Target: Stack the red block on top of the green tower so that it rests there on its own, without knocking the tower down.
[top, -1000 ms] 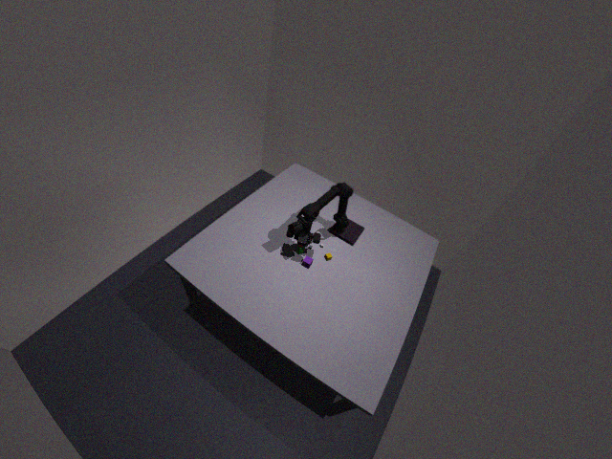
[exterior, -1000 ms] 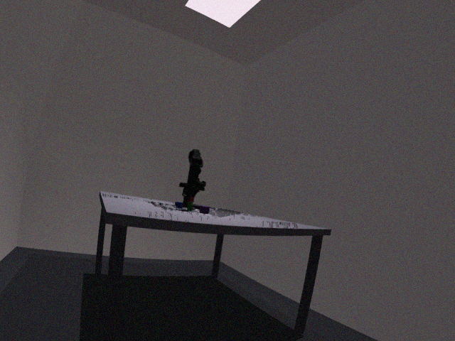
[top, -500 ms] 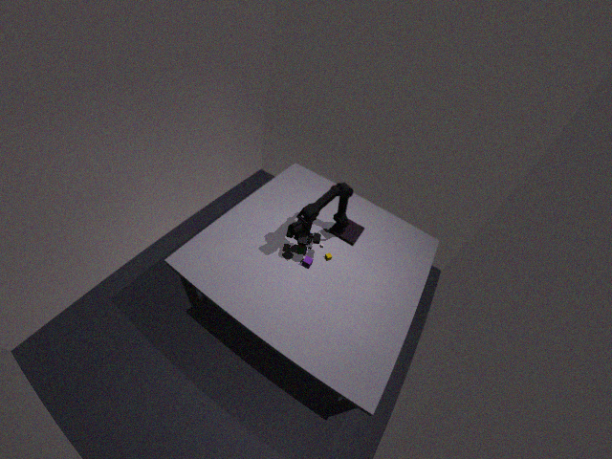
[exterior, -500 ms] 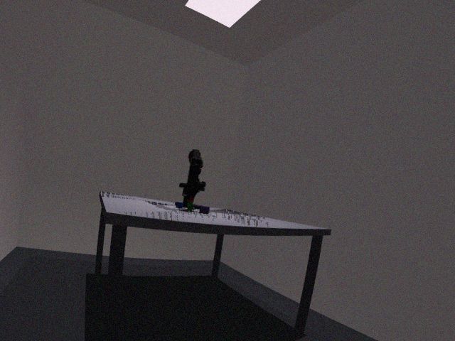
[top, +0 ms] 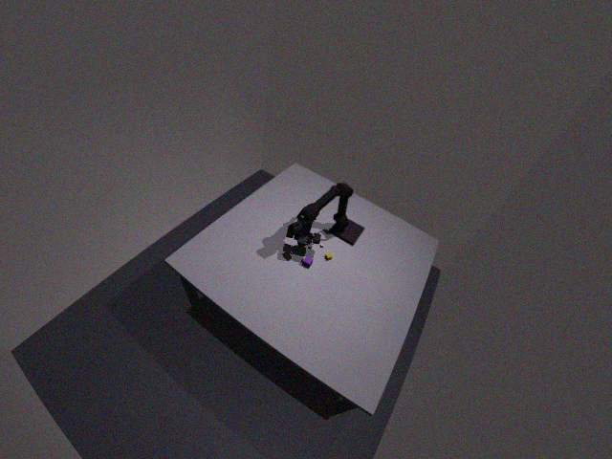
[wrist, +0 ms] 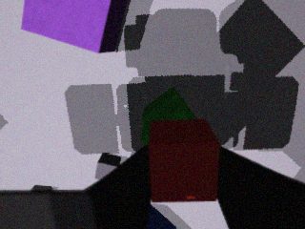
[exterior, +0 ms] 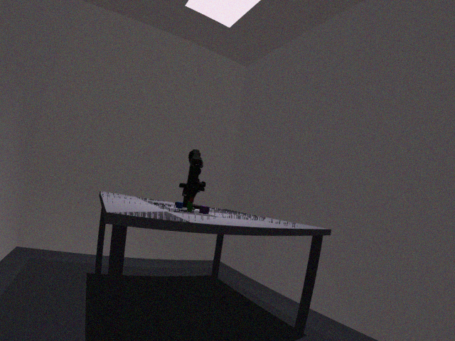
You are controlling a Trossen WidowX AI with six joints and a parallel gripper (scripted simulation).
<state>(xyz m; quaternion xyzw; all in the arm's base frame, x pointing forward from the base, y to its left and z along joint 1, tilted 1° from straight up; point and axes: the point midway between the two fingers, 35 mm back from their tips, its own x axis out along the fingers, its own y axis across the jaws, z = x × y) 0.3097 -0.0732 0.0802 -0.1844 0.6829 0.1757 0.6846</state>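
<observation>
My gripper tip is now 1 cm below the red block. Also, from my gripper tip: purple block (9 cm to the left, 4 cm below, 4 cm ahead); blue block (12 cm behind, 5 cm below, 3 cm to the right); yellow block (15 cm to the left, 8 cm behind, 5 cm below).
</observation>
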